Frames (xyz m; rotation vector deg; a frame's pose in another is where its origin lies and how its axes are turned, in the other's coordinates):
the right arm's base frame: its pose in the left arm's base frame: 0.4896 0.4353 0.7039 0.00 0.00 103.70
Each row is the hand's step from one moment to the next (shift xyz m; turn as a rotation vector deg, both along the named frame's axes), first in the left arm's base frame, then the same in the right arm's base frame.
Working: the left arm's base frame: its pose in the right arm's base frame: -0.3070 0.5788 -0.7039 0.00 0.00 -103.70

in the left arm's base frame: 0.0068 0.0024 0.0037 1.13 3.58 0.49
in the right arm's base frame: 0.0007 -0.0072 0.0037 3.21 -1.95 0.49
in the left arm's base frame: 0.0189 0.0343 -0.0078 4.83 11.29 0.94
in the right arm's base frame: 0.0288 -0.0265 -0.0078 9.82 -7.37 0.94
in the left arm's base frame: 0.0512 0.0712 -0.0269 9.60 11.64 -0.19
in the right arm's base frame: 0.0570 -0.0666 -0.0269 9.04 -12.08 -0.19
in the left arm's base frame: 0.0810 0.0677 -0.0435 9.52 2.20 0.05
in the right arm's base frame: 0.0466 -0.0947 -0.0435 -0.12 -9.77 0.05
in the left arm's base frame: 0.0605 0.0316 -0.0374 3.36 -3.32 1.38
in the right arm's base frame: 0.0164 -0.0663 -0.0374 -4.02 -2.48 1.38
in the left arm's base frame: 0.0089 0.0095 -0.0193 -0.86 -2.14 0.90
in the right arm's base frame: 0.0071 -0.0109 -0.0193 -1.88 1.34 0.90
